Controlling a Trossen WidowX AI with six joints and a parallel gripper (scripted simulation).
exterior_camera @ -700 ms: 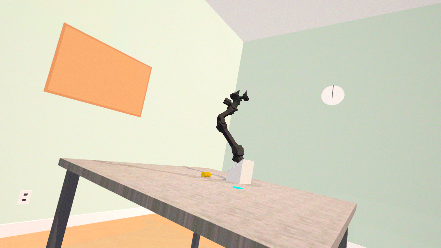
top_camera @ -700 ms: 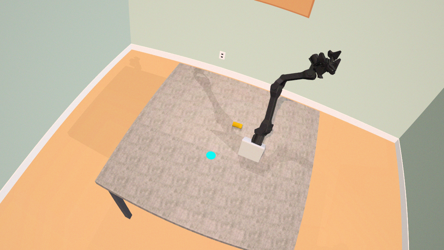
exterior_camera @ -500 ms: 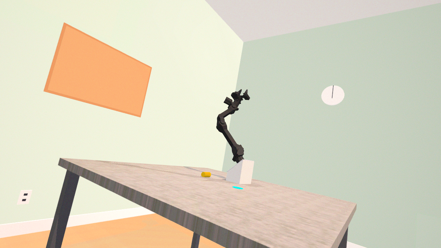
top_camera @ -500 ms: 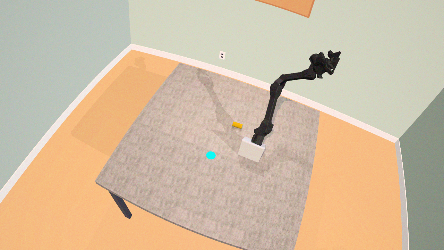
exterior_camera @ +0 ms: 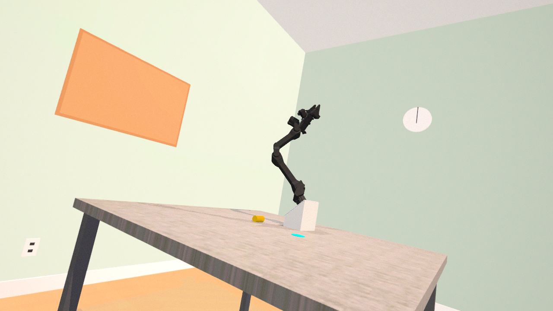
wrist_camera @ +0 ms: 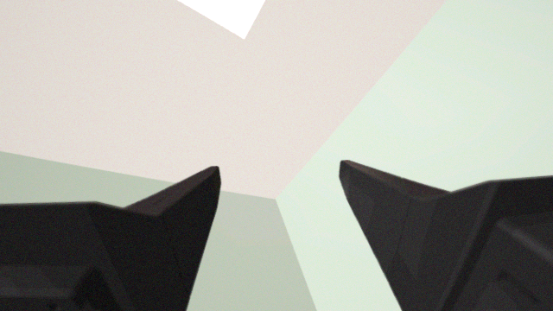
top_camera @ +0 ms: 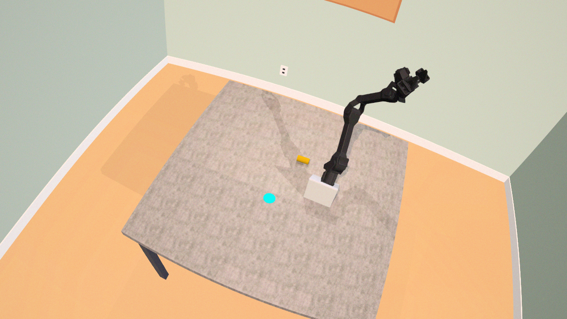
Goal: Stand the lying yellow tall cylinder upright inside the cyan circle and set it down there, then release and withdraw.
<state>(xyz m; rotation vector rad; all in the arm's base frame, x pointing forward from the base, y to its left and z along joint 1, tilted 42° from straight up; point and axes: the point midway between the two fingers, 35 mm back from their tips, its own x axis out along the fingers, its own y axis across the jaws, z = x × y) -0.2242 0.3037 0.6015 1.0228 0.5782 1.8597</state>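
My gripper tip is 390 mm short of the yellow cylinder, 10 mm to the right of it and 790 mm above it. From my gripper tip the other things lie so: cyan circle (440 mm ahead, 310 mm to the left, 800 mm below).
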